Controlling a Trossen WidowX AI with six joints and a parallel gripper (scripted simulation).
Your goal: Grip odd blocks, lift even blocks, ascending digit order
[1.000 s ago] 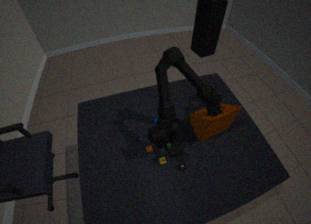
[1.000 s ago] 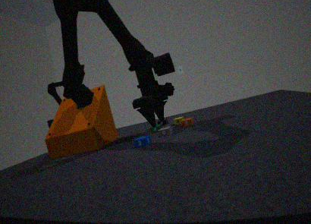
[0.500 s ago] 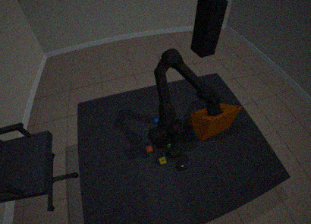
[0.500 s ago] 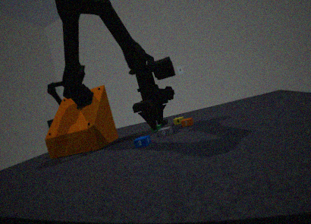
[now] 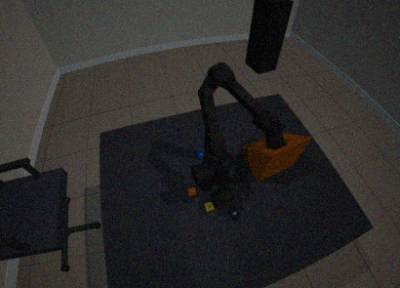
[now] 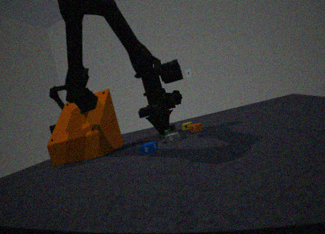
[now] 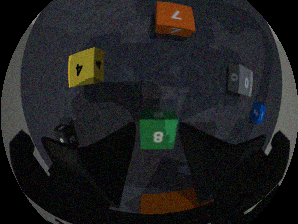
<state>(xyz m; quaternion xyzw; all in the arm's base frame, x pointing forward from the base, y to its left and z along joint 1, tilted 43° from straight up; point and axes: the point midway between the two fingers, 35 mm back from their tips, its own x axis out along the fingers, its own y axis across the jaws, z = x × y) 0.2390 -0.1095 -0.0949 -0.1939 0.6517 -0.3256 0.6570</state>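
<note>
My gripper tip is now 7 cm short of the yellow block and 6 cm to the right of it. Also, from my gripper tip: orange block: 10 cm ahead, 3 cm to the right; then green block: right at my gripper tip; then grey block: 11 cm to the right, 4 cm ahead.
</note>
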